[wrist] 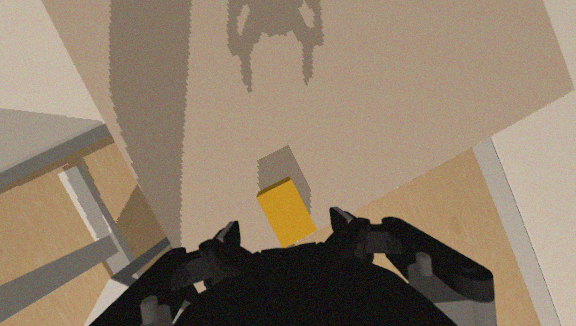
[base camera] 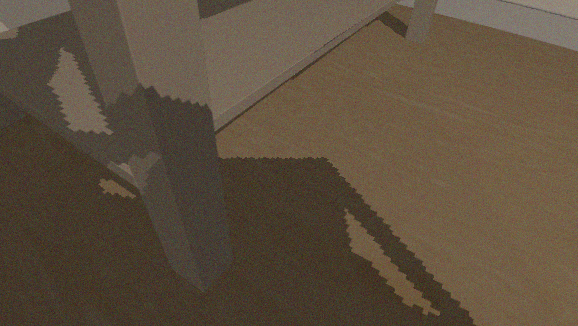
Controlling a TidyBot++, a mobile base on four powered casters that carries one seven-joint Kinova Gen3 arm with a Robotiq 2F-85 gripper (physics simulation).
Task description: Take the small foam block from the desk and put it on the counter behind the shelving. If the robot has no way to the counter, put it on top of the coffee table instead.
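Frame: origin at the arm's base, x ahead, y left, z up, level; millimetres.
Seen in the pictures: gripper, between the fingertips: (wrist: 285, 224).
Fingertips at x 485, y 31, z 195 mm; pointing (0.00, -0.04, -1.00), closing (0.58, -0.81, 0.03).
Pixels of each thing's top centre, then the offset from my fingertips to it. "pt": a spot on its surface instead. Level surfaces: height alone.
- small foam block, centre of its top: (wrist: 287, 214) dx -16, dy -20, dz -96 mm
- broad pale beige top, height of its surface: dz -141 mm
- thick grey leg, a spot on its surface: (base camera: 187, 150) pt dx -206, dy +28, dz -404 mm
- low pale shelf board, height of its surface: dz -441 mm
- Wood floor, height of its surface: dz -591 mm
- second leg, a spot on its surface: (base camera: 421, 22) pt dx +481, dy -436, dz -536 mm
The small foam block (wrist: 287, 212), a yellow box shape, lies on a broad pale beige top (wrist: 380, 120) near its lower right edge in the wrist view. My gripper (wrist: 285, 224) is open and empty, above the block, with its fingertips apart on either side of it in the wrist view. The gripper's forked shadow falls on the top beyond the block. The base view shows a thick grey leg (base camera: 187, 150) and a low pale shelf board (base camera: 270, 45), which look like part of a coffee table. The shelving and a separate counter cannot be told apart for certain here.
In the wrist view another grey-edged table (wrist: 55, 155) with legs and a crossbar stands at the left, and a pale wall with a grey skirting (wrist: 515, 225) runs at the right. Wood floor (base camera: 425, 150) (wrist: 430, 200) shows beside the furniture. A second leg (base camera: 421, 22) stands farther back.
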